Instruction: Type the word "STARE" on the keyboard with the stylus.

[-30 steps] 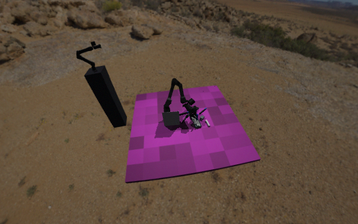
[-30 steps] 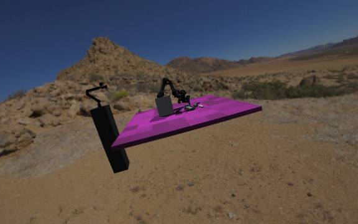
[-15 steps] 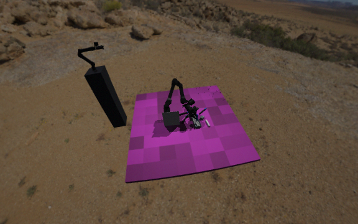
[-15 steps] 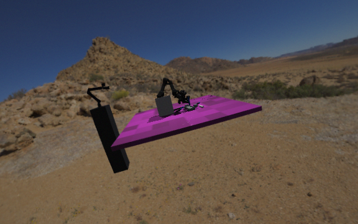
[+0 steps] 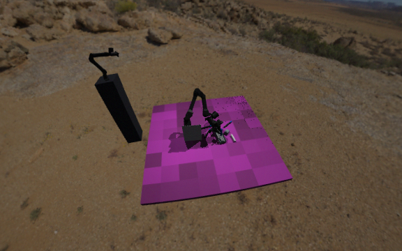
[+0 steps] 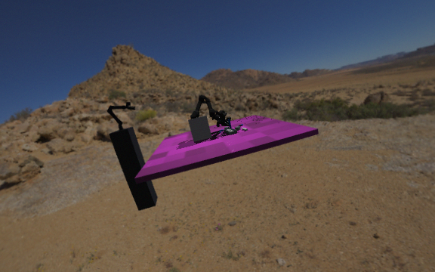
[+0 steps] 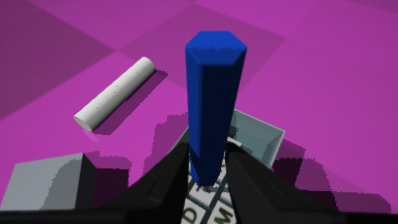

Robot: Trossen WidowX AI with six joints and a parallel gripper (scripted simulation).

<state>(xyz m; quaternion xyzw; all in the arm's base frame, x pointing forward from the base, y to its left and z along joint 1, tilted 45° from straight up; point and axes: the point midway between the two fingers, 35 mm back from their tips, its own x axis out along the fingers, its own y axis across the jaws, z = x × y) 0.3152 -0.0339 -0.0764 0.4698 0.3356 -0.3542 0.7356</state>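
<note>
The grey block lies 9 cm ahead of my gripper tip, 6 cm to the left of it and 6 cm below it. Round my gripper tip: white cylinder: 13 cm ahead, 4 cm to the right, 6 cm below; then blue hexagonal stylus: 2 cm below.
</note>
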